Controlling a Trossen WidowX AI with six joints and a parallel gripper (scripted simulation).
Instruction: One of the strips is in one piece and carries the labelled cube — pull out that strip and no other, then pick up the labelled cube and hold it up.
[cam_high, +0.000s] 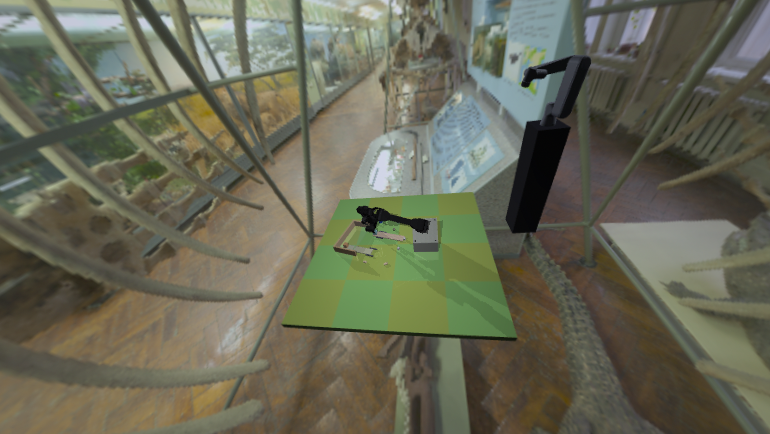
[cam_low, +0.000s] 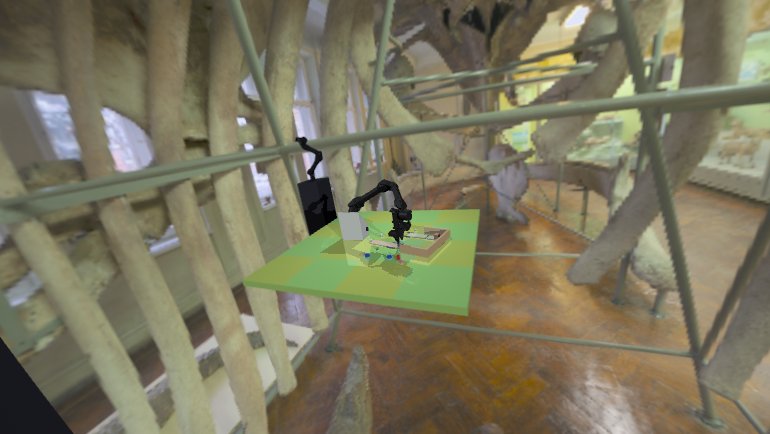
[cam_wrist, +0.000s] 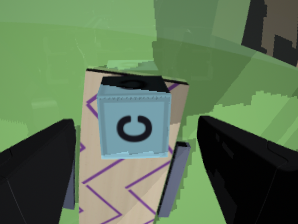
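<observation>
My gripper tip is now 110 mm past the strip, 40 mm above it and 30 mm to the right of it. Round my gripper tip: pink cube 200 mm to the right, 60 mm ahead, 30 mm below.
</observation>
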